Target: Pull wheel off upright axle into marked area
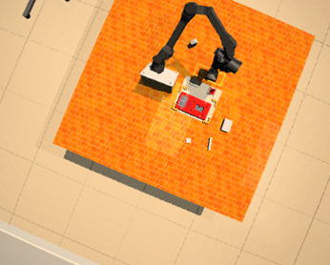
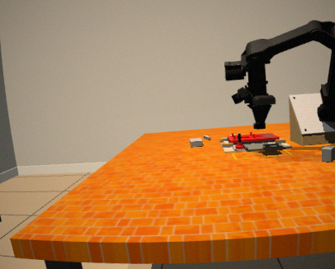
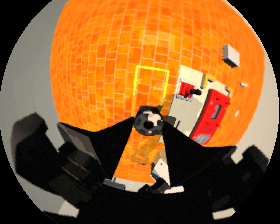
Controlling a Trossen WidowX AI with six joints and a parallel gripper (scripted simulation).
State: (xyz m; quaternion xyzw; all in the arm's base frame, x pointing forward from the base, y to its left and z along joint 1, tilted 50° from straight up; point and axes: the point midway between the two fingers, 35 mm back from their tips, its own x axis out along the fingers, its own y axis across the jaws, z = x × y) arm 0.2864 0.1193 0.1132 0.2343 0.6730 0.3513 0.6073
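Now: gripper tip 90 mm to the left of the upright axle, 70 mm short of it and 60 mm above it. Also, from my gripper tip: dark wheel: right at my gripper tip.
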